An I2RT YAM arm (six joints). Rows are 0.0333 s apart.
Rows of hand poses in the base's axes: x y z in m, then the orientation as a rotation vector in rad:
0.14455, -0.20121, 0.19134, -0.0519, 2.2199, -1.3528
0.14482, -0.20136, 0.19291, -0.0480, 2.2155, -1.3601
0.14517, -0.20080, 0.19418, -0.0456, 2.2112, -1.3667
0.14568, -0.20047, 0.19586, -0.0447, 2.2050, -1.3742
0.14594, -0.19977, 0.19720, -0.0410, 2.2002, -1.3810
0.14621, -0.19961, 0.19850, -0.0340, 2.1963, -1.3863
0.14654, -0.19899, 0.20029, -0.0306, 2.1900, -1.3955
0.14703, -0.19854, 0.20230, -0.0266, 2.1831, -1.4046
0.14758, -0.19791, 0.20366, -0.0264, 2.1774, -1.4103
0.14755, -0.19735, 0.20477, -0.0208, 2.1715, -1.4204
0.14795, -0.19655, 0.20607, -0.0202, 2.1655, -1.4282
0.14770, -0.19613, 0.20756, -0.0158, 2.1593, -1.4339
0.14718, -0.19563, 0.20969, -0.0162, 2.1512, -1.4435
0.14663, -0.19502, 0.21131, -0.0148, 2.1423, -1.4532
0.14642, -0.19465, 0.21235, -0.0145, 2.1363, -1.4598
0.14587, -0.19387, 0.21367, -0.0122, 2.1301, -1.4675
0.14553, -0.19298, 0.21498, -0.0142, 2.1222, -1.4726
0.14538, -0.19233, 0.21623, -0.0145, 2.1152, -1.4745
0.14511, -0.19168, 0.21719, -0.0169, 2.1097, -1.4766
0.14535, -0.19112, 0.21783, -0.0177, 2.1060, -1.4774
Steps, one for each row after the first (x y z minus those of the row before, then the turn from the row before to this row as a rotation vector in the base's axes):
0.00027, -0.00015, 0.00157, -0.0053, -0.0024, -0.0038
0.00035, 0.00056, 0.00127, -0.0051, -0.0020, -0.0026
0.00051, 0.00033, 0.00168, -0.0067, -0.0026, -0.0014
0.00026, 0.00070, 0.00134, -0.0052, -0.0028, -0.0033
0.00027, 0.00016, 0.00130, -0.0033, -0.0039, -0.0050
0.00033, 0.00062, 0.00179, -0.0073, -0.0029, -0.0036
0.00049, 0.00045, 0.00201, -0.0073, -0.0036, -0.0038
0.00055, 0.00063, 0.00136, -0.0056, -0.0024, -0.0005
-0.00003, 0.00056, 0.00111, -0.0072, -0.0031, -0.0056
0.00040, 0.00080, 0.00130, -0.0069, -0.0020, -0.0016
-0.00025, 0.00042, 0.00149, -0.0049, -0.0044, -0.0028
-0.00052, 0.00050, 0.00213, -0.0090, -0.0025, -0.0010
-0.00055, 0.00061, 0.00162, -0.0090, -0.0037, -0.0019
-0.00021, 0.00037, 0.00104, -0.0062, -0.0022, -0.0009
-0.00055, 0.00078, 0.00132, -0.0066, -0.0027, -0.0026
-0.00034, 0.00089, 0.00131, -0.0066, -0.0032, 0.0018
-0.00015, 0.00065, 0.00125, -0.0040, -0.0044, 0.0019
-0.00027, 0.00065, 0.00096, -0.0040, -0.0023, 0.0025
0.00024, 0.00056, 0.00064, -0.0021, -0.0021, 0.0015

